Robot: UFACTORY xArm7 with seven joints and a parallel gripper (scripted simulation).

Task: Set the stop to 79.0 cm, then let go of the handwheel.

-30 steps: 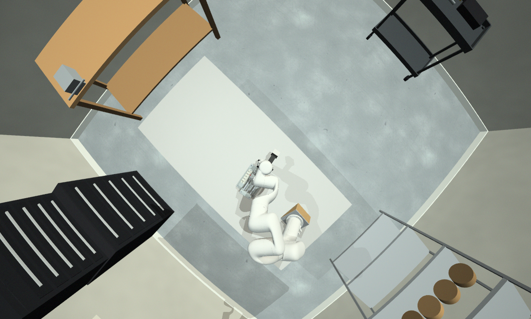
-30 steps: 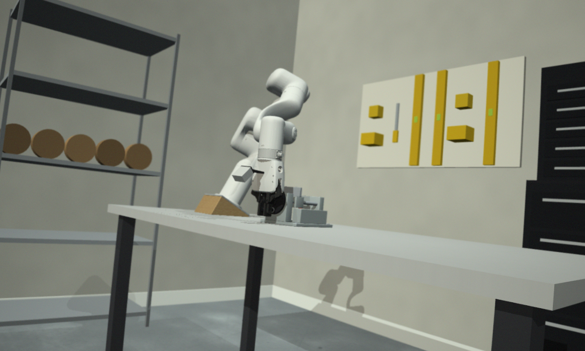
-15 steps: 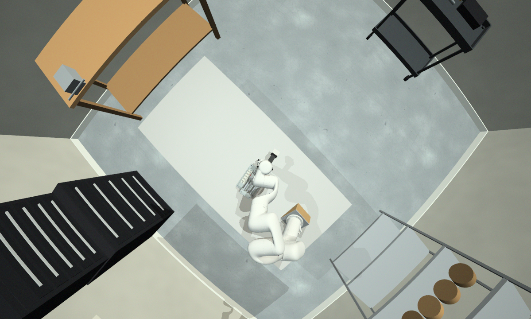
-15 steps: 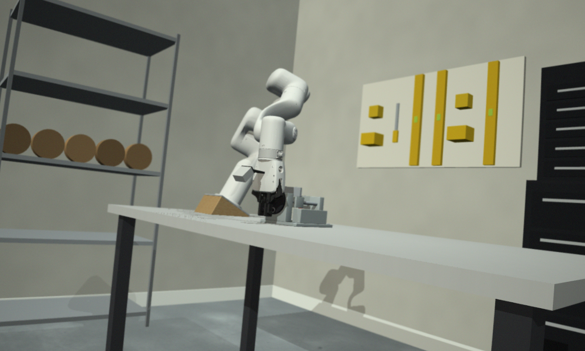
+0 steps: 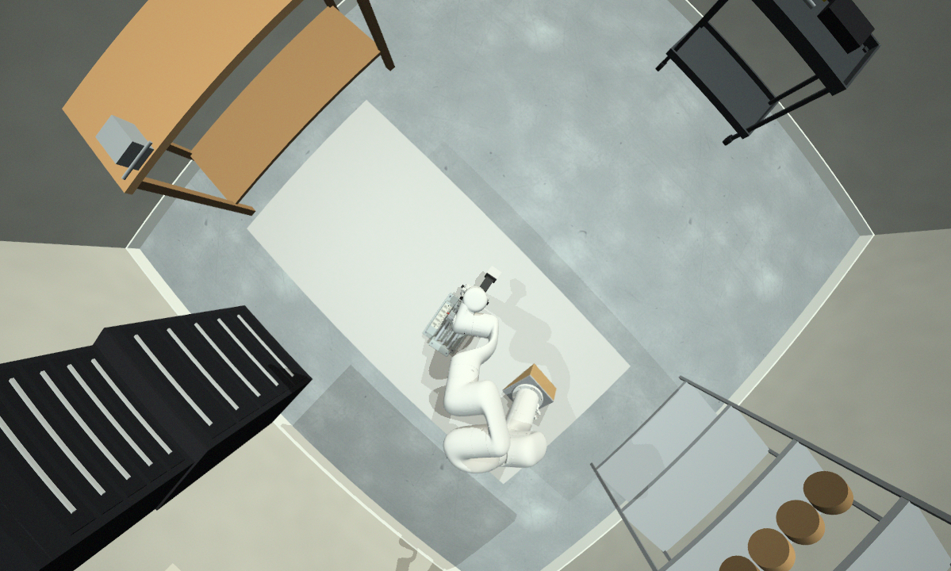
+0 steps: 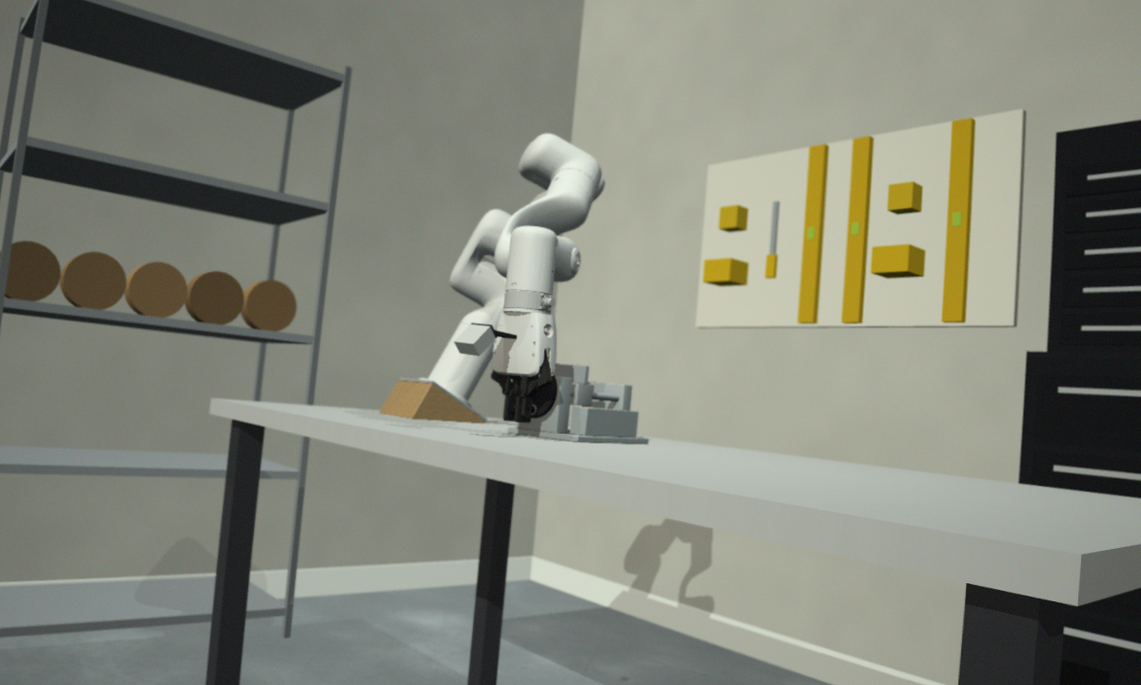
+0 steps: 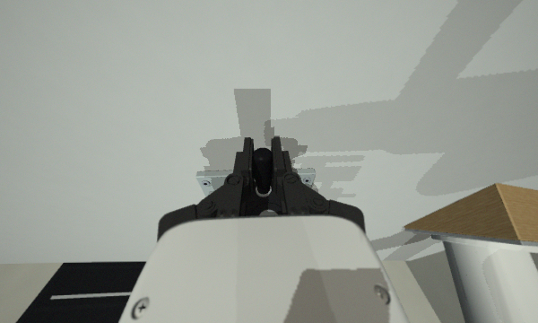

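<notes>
Right now my hand is 1 cm past the black handwheel, 2 cm to the right of it and 1 cm below it.
</notes>
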